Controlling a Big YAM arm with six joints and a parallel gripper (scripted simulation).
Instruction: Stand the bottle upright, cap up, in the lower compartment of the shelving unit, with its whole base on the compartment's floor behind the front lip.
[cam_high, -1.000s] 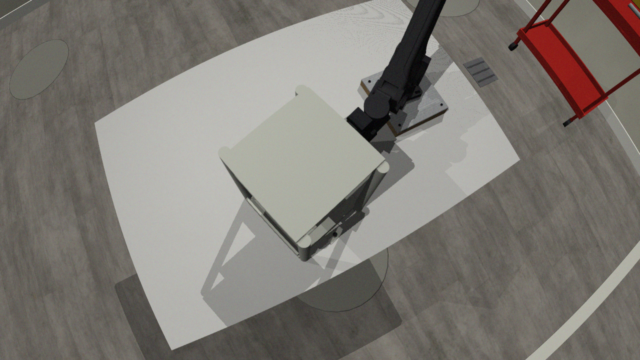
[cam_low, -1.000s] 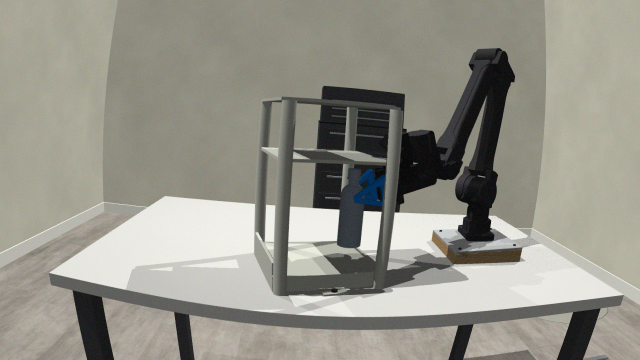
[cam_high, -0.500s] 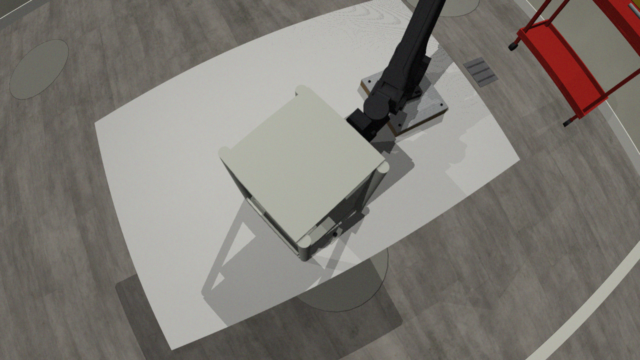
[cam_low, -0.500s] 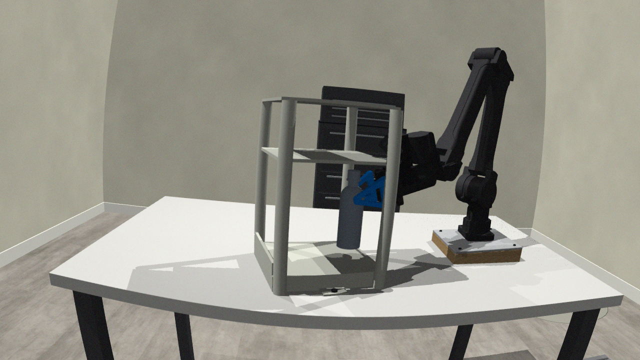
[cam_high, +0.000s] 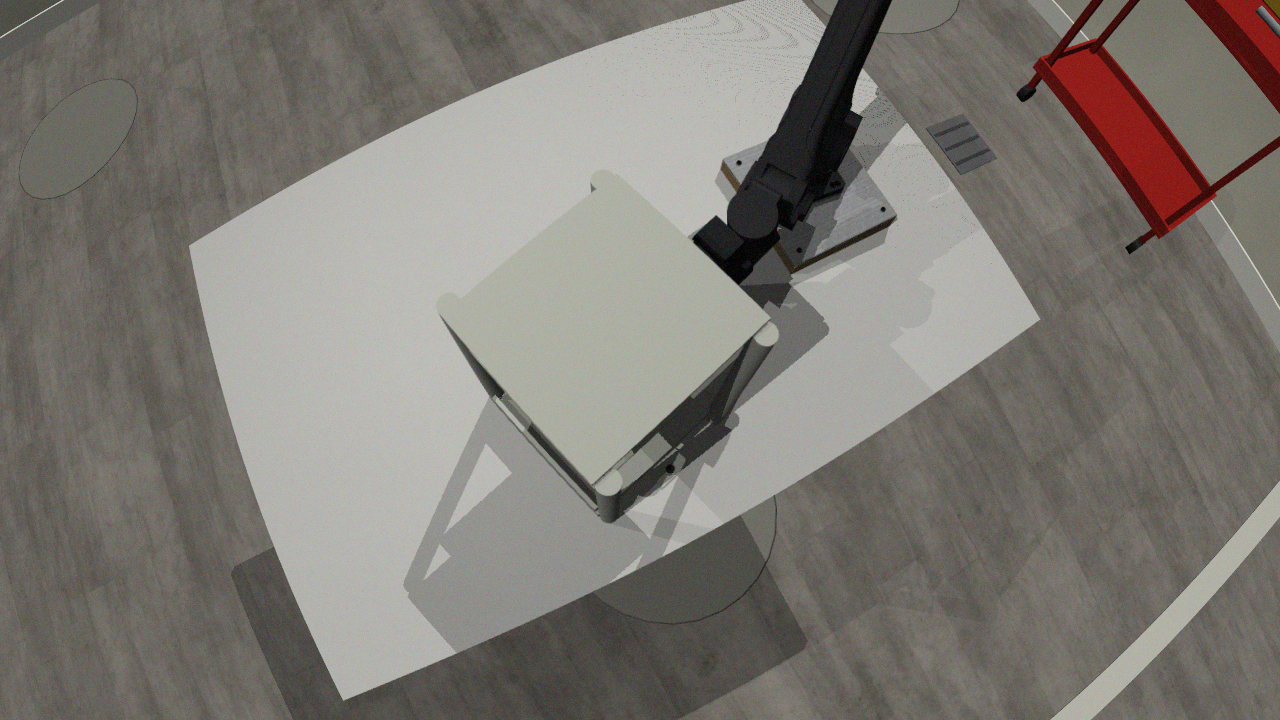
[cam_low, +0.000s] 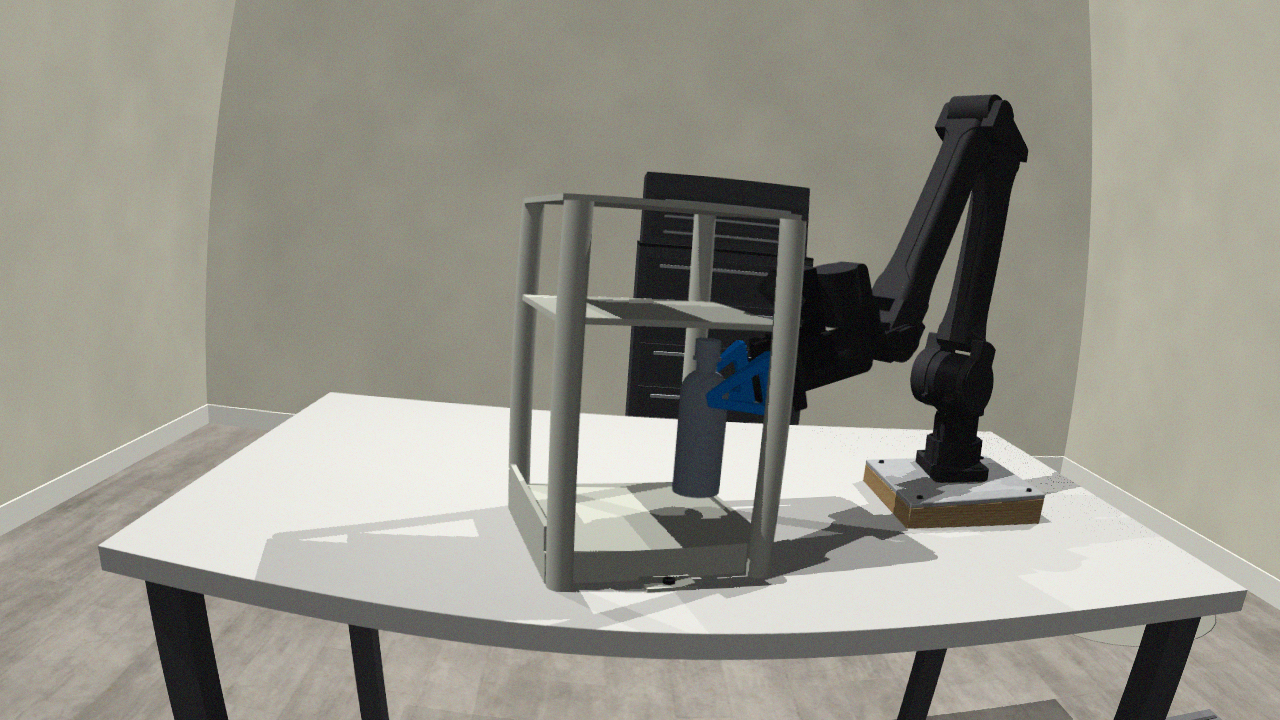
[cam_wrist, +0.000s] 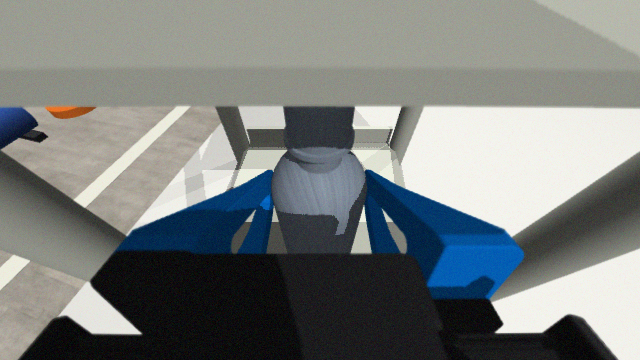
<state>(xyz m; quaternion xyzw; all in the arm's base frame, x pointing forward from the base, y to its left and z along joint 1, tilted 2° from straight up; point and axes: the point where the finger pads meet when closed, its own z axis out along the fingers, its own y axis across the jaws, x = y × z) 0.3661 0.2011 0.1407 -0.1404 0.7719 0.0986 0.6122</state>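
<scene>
Now: hand 7 cm short of the shelving unit, 2 cm to the right of it and 1 cm below it. The rest, counted from my hand: grey bottle right at my hand.
</scene>
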